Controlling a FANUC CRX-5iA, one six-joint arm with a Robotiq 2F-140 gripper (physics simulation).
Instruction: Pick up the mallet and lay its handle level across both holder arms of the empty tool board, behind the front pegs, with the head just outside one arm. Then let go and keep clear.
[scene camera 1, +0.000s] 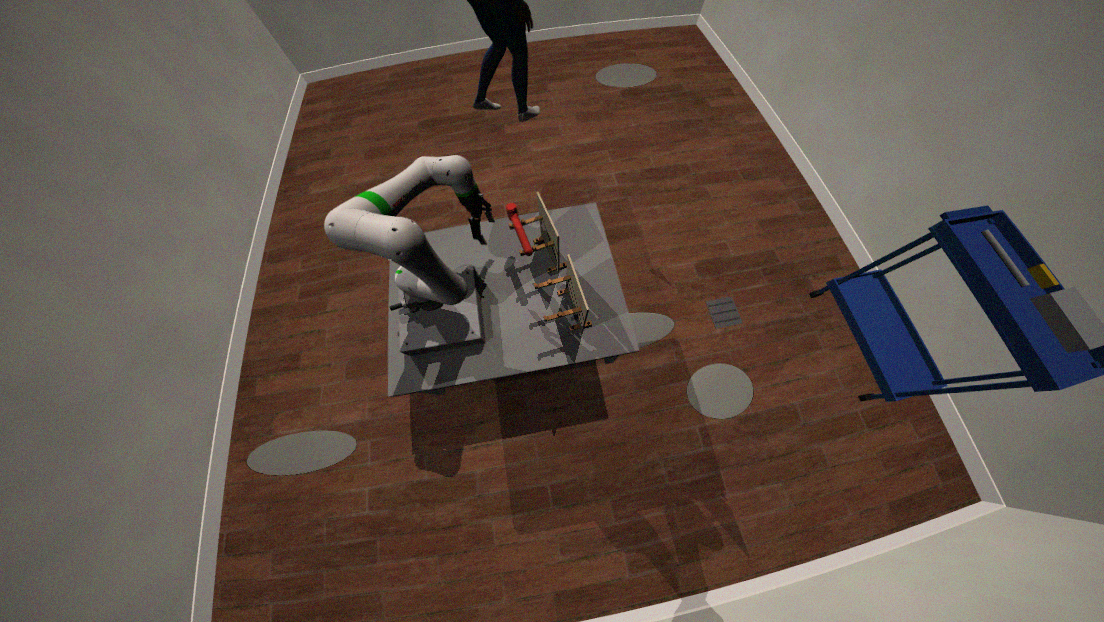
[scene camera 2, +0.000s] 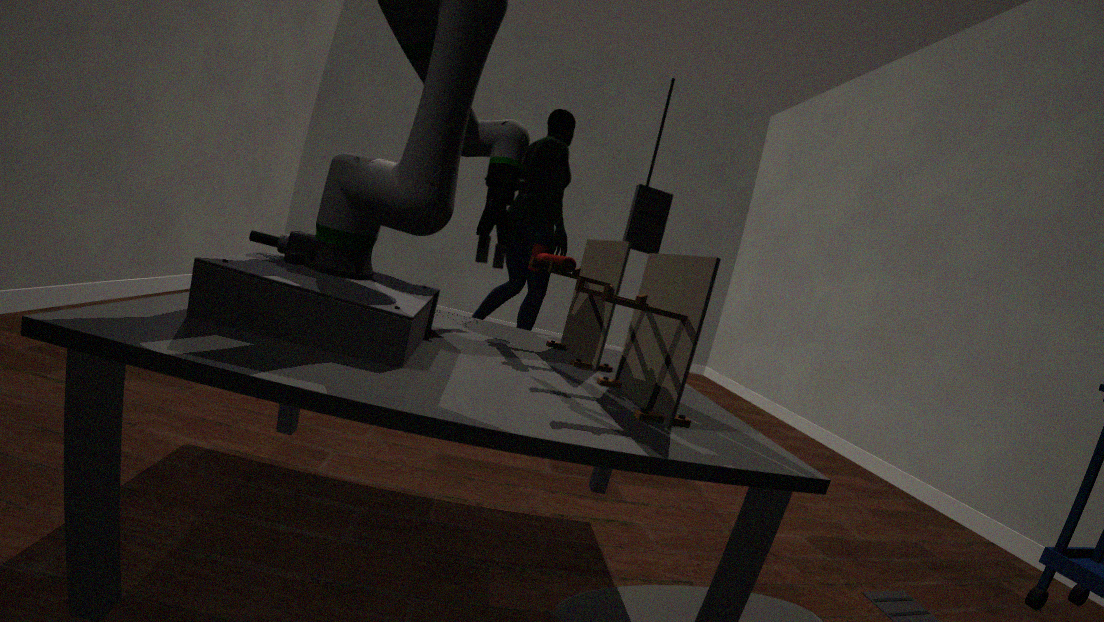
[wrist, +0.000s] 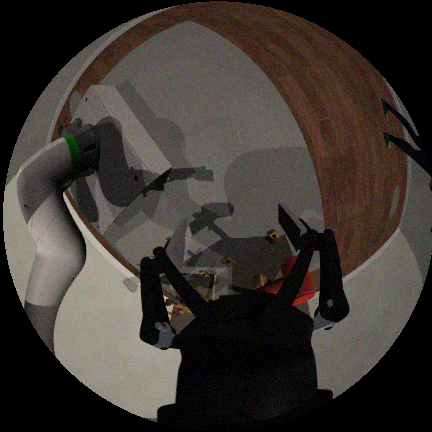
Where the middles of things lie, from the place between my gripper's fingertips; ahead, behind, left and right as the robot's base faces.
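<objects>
Red mallet (wrist: 273, 286), position relative to my hand: 140 mm ahead, 80 mm to the right, 50 mm above.
</objects>
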